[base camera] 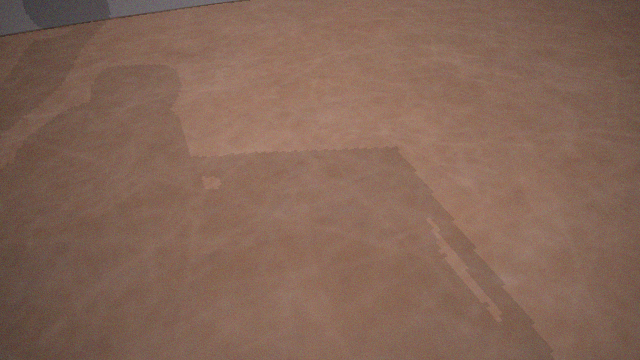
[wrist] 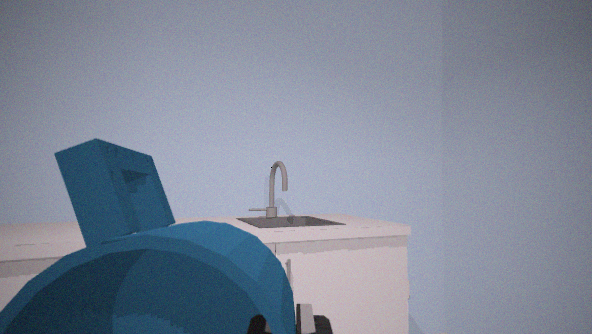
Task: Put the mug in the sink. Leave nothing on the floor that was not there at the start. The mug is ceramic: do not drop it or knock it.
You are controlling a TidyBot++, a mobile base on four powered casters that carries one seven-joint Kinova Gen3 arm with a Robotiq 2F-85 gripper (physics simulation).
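Places are measured from the arm's base along level axes (x ahead, y left, z up), in metres.
Where they show: gripper, between the fingertips: [wrist: 289, 326].
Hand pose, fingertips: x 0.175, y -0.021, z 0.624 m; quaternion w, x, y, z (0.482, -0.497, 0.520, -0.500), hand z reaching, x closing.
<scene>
After its pixels a point has its place.
The blue mug [wrist: 255, 255] @(x 0.153, y -0.007, z 0.659 m) fills the lower left of the wrist view, with its open mouth toward the camera and its blocky handle up and to the left. My gripper [wrist: 289, 322] @(x 0.175, y -0.021, z 0.624 m) is at the bottom edge of the wrist view, shut on the mug's wall, with one finger inside the mouth and one outside. Part of the mug is cut off by the view's edge. The sink [wrist: 305, 221] is a dark rectangular basin in the white counter, beyond the mug and right of it. Mug and gripper do not show in the base camera view.
A grey curved faucet [wrist: 272, 192] @(x 1.825, y 0.007, z 0.638 m) rises behind the sink. The white counter [wrist: 375, 226] @(x 1.464, y -0.419, z 0.514 m) ends right of the sink, with cabinet doors [wrist: 350, 280] @(x 1.440, y -0.311, z 0.304 m) below. A blue-grey wall [wrist: 350, 100] @(x 2.190, y -0.464, z 1.201 m) stands behind. In the base view, a cabinet's lower edge [base camera: 150, 6] @(x 1.233, y 0.429, z -0.381 m) crosses the top left, and shadows lie on the brown floor [base camera: 350, 100] @(x 0.682, y -0.098, z -0.396 m).
</scene>
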